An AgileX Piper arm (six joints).
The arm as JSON. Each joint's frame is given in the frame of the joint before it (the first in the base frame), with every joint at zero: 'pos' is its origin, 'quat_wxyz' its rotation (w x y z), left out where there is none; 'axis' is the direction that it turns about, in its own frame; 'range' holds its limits. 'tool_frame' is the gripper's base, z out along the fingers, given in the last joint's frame.
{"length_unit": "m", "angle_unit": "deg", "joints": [
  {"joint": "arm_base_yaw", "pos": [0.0, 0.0, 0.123], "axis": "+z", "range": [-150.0, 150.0]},
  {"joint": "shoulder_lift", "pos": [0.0, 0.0, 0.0], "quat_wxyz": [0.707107, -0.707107, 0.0, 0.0], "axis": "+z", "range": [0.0, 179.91]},
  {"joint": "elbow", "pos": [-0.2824, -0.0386, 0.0], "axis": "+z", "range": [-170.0, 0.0]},
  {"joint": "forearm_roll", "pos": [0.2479, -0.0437, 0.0], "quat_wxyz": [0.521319, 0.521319, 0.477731, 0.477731], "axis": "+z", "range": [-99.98, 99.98]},
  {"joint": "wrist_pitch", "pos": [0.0, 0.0, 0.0], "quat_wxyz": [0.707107, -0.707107, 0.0, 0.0], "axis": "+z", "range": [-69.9, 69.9]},
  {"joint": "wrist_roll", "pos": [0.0, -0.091, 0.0], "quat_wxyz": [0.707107, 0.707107, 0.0, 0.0], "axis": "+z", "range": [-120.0, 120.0]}
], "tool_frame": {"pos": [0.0, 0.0, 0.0]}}
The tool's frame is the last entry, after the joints.
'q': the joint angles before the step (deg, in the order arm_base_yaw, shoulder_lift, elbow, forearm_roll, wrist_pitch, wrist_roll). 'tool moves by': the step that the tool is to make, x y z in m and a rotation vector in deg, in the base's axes. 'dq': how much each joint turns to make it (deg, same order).
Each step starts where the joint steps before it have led.
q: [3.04 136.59 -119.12 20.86 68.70 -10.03]
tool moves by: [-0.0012 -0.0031 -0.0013 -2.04 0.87 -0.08]
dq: [-0.01 0.02 -0.02 -2.24 0.75 0.86]
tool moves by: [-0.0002 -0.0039 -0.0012 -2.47 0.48 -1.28]
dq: [0.01 -0.02 0.03 -2.81 0.04 2.01]
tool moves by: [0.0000 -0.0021 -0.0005 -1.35 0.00 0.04]
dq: [-0.01 0.00 -0.01 -1.42 0.02 0.28]
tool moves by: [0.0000 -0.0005 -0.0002 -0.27 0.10 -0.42]
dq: [0.00 0.00 0.02 -0.35 -0.02 0.51]
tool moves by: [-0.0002 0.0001 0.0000 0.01 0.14 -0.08]
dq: [0.01 0.00 0.00 -0.01 0.12 0.13]
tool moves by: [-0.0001 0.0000 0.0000 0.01 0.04 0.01]
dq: [0.00 -0.01 0.02 0.01 0.03 -0.01]
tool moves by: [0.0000 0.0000 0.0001 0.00 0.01 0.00]
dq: [0.00 0.00 -0.02 0.00 0.03 0.01]
